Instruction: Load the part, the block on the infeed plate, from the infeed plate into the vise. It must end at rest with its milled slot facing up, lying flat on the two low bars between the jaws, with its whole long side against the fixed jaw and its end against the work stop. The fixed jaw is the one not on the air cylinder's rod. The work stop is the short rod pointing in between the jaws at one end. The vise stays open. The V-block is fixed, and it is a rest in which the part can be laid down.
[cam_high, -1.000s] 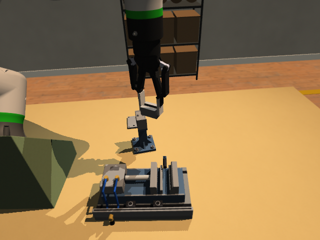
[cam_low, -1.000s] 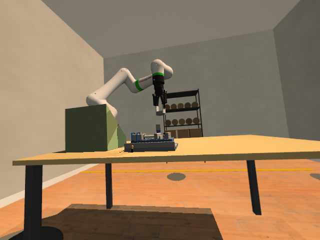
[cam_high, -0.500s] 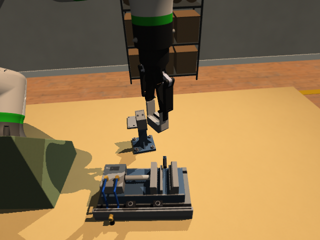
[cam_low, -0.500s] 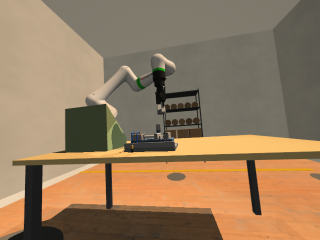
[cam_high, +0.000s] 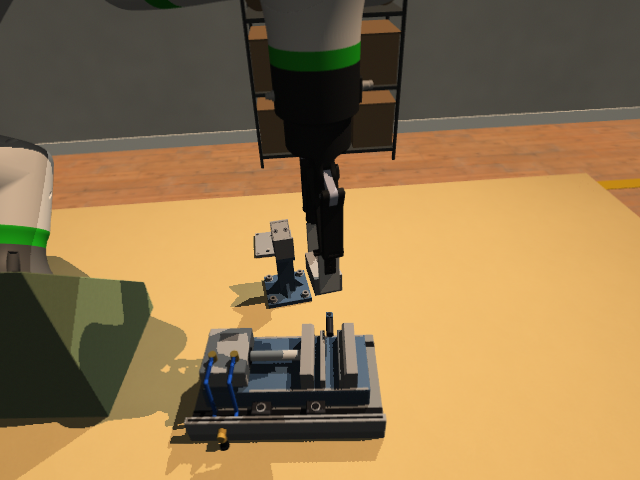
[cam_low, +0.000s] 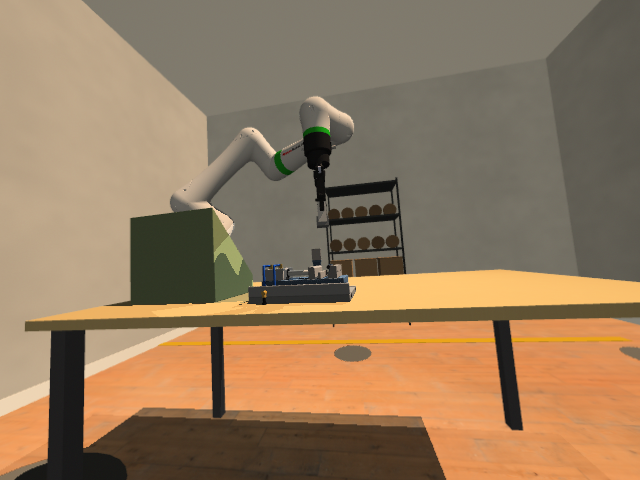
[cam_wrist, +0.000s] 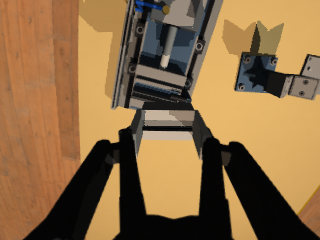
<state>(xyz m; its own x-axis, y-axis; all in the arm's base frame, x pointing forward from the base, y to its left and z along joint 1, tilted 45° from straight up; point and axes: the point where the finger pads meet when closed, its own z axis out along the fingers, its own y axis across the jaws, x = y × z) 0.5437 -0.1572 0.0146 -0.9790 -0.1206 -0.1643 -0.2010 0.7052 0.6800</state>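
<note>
My gripper is now 19 cm above the fixed jaw, 4 cm short of it and 2 cm to the left of it. Round my hand: moving jaw 19 cm below, 3 cm behind, 2 cm to the right; work stop 18 cm below, 3 cm to the left, 1 cm ahead; part 2 cm below.
</note>
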